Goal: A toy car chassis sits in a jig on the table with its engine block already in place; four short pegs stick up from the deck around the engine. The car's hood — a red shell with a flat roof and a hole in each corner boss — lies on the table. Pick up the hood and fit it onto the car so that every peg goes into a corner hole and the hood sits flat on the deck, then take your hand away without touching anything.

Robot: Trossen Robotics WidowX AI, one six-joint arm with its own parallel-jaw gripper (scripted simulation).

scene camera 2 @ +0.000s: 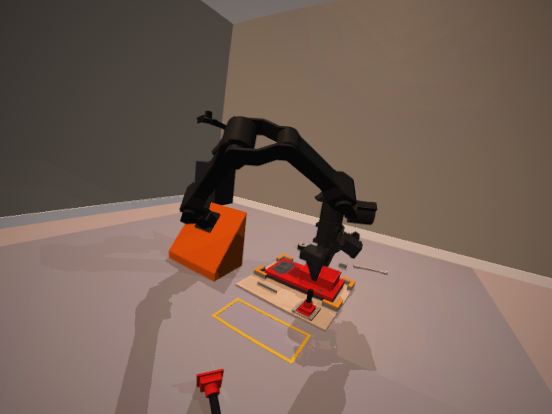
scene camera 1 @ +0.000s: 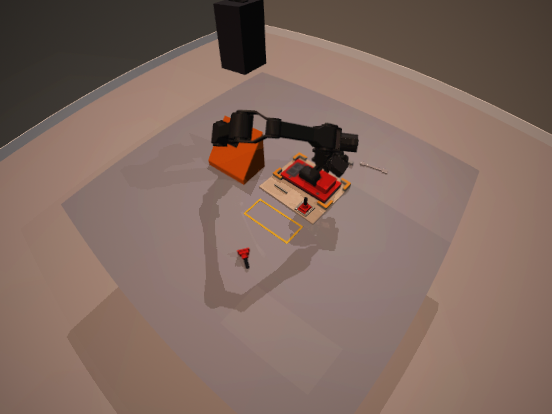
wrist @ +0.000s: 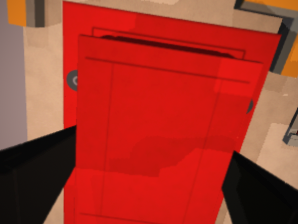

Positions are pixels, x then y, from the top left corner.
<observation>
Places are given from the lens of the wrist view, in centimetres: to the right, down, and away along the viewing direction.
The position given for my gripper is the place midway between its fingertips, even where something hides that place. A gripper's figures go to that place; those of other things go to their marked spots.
my gripper point(wrist: 152, 143): 0, 2, 11
red hood point(wrist: 157, 123): 0, 0, 9
</observation>
